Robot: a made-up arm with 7 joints. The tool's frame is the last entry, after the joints.
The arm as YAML. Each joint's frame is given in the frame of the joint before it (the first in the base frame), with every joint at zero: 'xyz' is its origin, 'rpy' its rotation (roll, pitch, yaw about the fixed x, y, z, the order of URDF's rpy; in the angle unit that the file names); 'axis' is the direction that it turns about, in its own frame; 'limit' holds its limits. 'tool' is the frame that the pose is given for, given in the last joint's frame.
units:
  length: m
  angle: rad
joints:
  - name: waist
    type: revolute
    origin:
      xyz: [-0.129, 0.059, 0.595]
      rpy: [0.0, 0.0, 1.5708]
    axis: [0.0, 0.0, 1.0]
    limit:
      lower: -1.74
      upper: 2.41
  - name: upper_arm
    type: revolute
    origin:
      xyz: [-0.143, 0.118, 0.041]
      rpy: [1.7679, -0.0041, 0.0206]
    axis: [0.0, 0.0, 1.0]
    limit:
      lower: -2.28
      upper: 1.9
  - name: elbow
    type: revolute
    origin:
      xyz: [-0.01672, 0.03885, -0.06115]
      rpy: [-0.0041, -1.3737, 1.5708]
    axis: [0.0, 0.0, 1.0]
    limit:
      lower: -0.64
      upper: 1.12
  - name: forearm
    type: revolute
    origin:
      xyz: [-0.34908, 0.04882, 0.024]
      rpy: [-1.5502, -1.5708, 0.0]
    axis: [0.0, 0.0, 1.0]
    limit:
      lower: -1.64
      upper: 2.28
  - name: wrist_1
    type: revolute
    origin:
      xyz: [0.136, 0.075, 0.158]
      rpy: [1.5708, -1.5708, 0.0]
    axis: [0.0, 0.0, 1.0]
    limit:
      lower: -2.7
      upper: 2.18
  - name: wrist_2
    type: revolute
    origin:
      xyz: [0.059, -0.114, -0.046]
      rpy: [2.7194, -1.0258, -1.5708]
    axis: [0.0, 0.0, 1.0]
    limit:
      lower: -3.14
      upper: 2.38
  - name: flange
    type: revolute
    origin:
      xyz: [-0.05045, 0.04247, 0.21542]
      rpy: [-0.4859, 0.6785, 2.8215]
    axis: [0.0, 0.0, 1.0]
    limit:
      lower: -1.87
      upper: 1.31
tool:
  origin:
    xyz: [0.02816, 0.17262, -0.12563]
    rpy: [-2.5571, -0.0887, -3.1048]
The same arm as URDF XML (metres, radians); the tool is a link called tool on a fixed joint. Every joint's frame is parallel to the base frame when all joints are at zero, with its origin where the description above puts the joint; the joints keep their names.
<robot name="arm">
<link name="base"/>
<link name="link1"/>
<link name="link2"/>
<link name="link3"/>
<link name="link4"/>
<link name="link5"/>
<link name="link6"/>
<link name="link7"/>
<link name="tool"/>
<joint name="waist" type="revolute"><parent link="base"/><child link="link1"/><origin xyz="-0.129 0.059 0.595" rpy="0 0 0"/><axis xyz="0 0 1"/><limit lower="-1.74" upper="2.41"/></joint>
<joint name="upper_arm" type="revolute"><parent link="link1"/><child link="link2"/><origin xyz="-0.118 -0.143 0.041" rpy="0 0 0"/><axis xyz="0.980418 0.021 -0.195804"/><limit lower="-2.28" upper="1.9"/></joint>
<joint name="elbow" type="revolute"><parent link="link2"/><child link="link3"/><origin xyz="-0.052 -0.018 0.05" rpy="0 0 0"/><axis xyz="0 0 -1"/><limit lower="-0.64" upper="1.12"/></joint>
<joint name="forearm" type="revolute"><parent link="link3"/><child link="link4"/><origin xyz="-0.348 -0.056 -0.024" rpy="0 0 0"/><axis xyz="0 -1 0"/><limit lower="-1.64" upper="2.28"/></joint>
<joint name="wrist_1" type="revolute"><parent link="link4"/><child link="link5"/><origin xyz="0.075 -0.158 -0.136" rpy="0 0 0"/><axis xyz="-1 0 0"/><limit lower="-2.7" upper="2.18"/></joint>
<joint name="wrist_2" type="revolute"><parent link="link5"/><child link="link6"/><origin xyz="0.046 -0.059 -0.114" rpy="0 0 0"/><axis xyz="0.472907 0.409806 -0.780012"/><limit lower="-3.14" upper="2.38"/></joint>
<joint name="flange" type="revolute"><parent link="link6"/><child link="link7"/><origin xyz="0.136 0.127 -0.127" rpy="0 0 0"/><axis xyz="0.958728 0.037001 -0.281908"/><limit lower="-1.87" upper="1.31"/></joint>
<joint name="tool_fixed" type="fixed"><parent link="link7"/><child link="tool"/><origin xyz="-0.108 -0.178 0.055" rpy="0.2056 1.3582 2.7861"/></joint>
</robot>

